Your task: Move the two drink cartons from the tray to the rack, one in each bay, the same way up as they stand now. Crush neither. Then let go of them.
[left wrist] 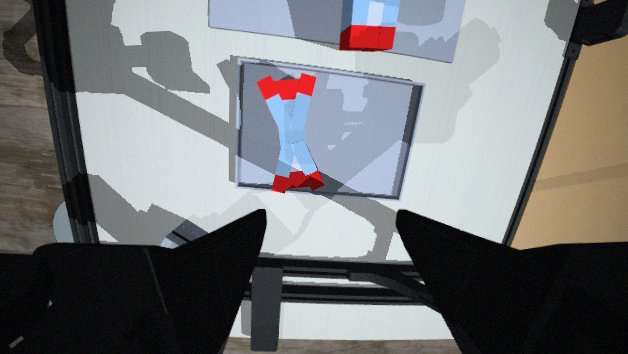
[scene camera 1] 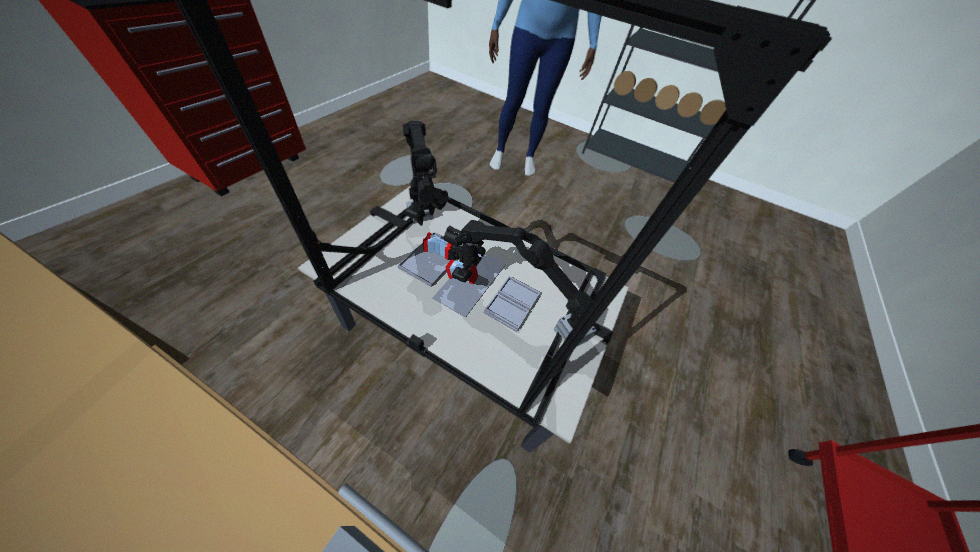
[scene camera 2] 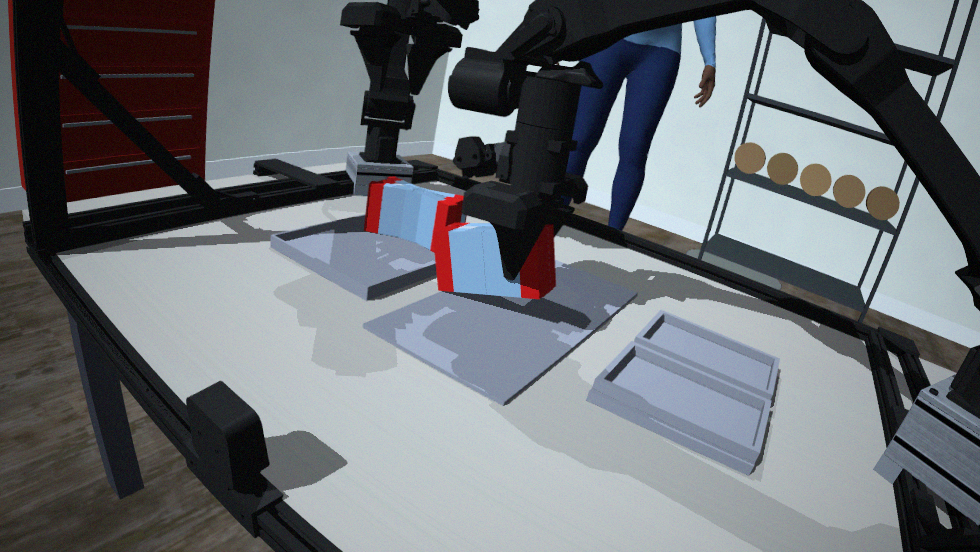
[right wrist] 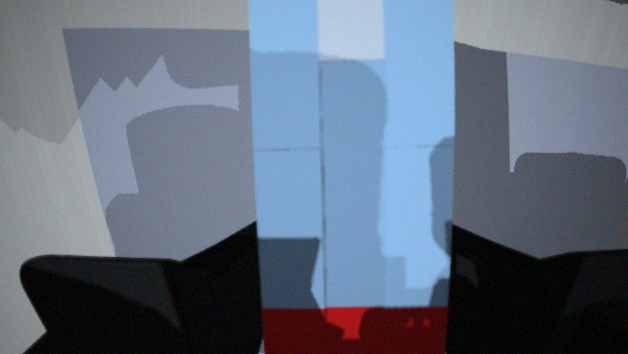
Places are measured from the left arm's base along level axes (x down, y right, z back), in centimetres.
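Pixels of known places: left gripper, fingertip midpoint: (left wrist: 331, 216) (scene camera 1: 426, 220) (scene camera 2: 396, 93); right gripper, fingertip midpoint: (scene camera 1: 468, 275) (scene camera 2: 519, 272) (right wrist: 343, 218); left arm's base at its link origin: (scene camera 2: 379, 158).
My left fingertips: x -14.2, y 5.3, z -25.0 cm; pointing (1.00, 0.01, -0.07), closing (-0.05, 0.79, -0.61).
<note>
For each thing: its middle in the pictures, then the offset to it from my left fingertips.
- grey tray at the middle of its body: (scene camera 2: 390, 243) (left wrist: 327, 136) (scene camera 1: 432, 257) dx +18.9, dy -0.7, dz -4.1 cm
- rack at the middle of its body: (scene camera 2: 698, 376) (scene camera 1: 513, 301) dx +18.8, dy -22.5, dz -38.8 cm
One drink carton (scene camera 1: 436, 244) (scene camera 2: 408, 212) (left wrist: 292, 125), light blue with red ends and a narrow waist, stands in the grey tray (scene camera 1: 425, 270) (scene camera 2: 342, 257) (left wrist: 370, 160). My right gripper (scene camera 2: 514, 260) (right wrist: 343, 218) is shut on the other drink carton (scene camera 2: 480, 260) (left wrist: 370, 37) (right wrist: 350, 200), one finger against each side, over the flat grey plate (scene camera 1: 459, 301) (scene camera 2: 507, 356). Whether it touches the plate is unclear. My left gripper (left wrist: 331, 216) is open, its fingers wide apart with nothing between them, back from the tray. The two bays of the rack (scene camera 1: 512, 302) (scene camera 2: 672, 432) hold no carton.
The plate lies between the tray and the rack. Black frame rails edge the table, with posts rising at its corners. A black block (scene camera 2: 229, 438) sits on the near rail in scene camera 2. The right arm arches over the rack side.
</note>
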